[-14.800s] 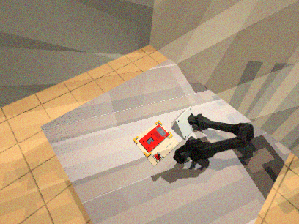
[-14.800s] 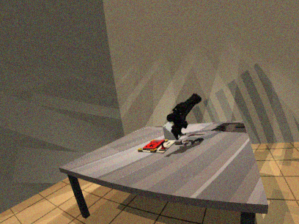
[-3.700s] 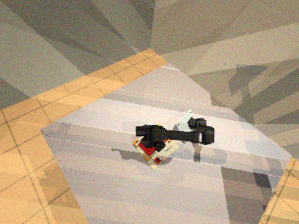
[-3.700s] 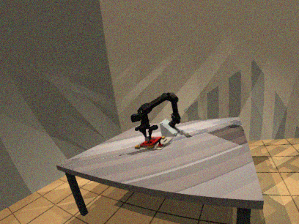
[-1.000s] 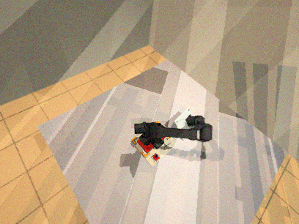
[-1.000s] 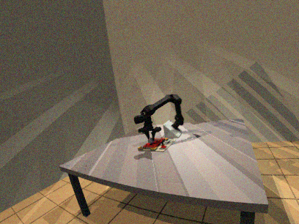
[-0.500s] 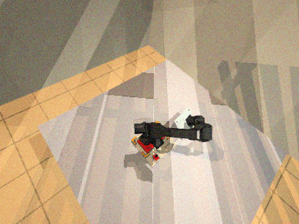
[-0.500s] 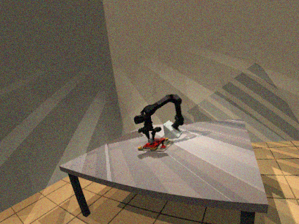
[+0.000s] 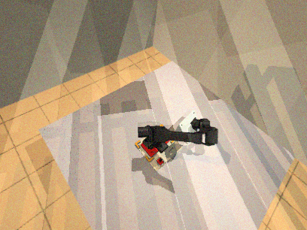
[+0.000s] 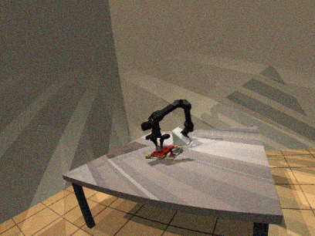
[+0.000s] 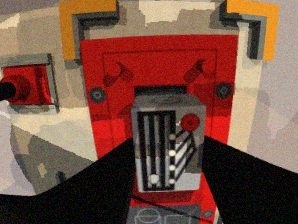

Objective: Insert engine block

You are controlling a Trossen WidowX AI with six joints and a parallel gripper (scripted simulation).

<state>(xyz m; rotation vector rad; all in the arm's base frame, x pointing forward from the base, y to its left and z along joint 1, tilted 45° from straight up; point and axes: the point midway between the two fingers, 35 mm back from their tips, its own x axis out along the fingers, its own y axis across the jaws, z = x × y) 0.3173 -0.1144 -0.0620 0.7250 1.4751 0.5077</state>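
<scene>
The engine block is 10 mm below my gripper tip.
</scene>
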